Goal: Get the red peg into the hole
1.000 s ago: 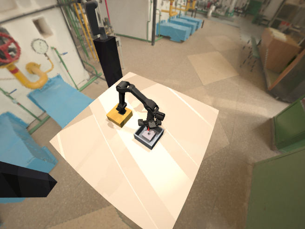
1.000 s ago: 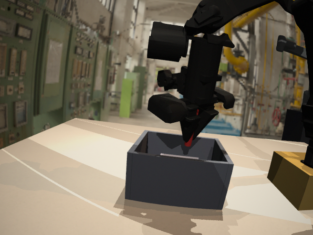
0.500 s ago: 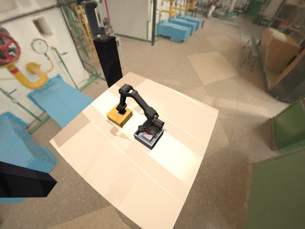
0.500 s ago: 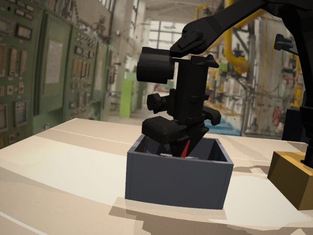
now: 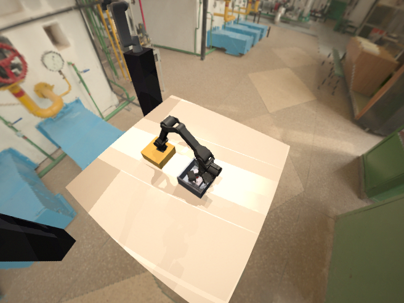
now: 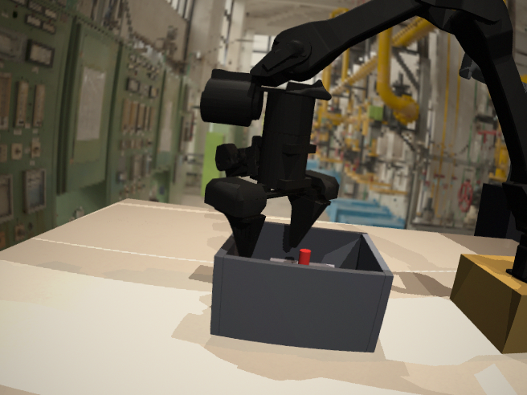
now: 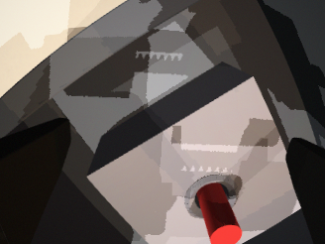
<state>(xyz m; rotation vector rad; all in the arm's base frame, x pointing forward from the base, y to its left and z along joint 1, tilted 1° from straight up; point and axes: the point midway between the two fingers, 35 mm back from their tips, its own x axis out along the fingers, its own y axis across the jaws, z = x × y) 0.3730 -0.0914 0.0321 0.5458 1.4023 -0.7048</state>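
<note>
Now: the red peg 4 cm behind my gripper tip, 3 cm below it and 1 cm to the left of it. From my gripper tip the other things lie so: dark grey box (5 cm below, 4 cm behind, 1 cm to the left); light plate (4 cm behind, 3 cm below, 1 cm to the left).
</note>
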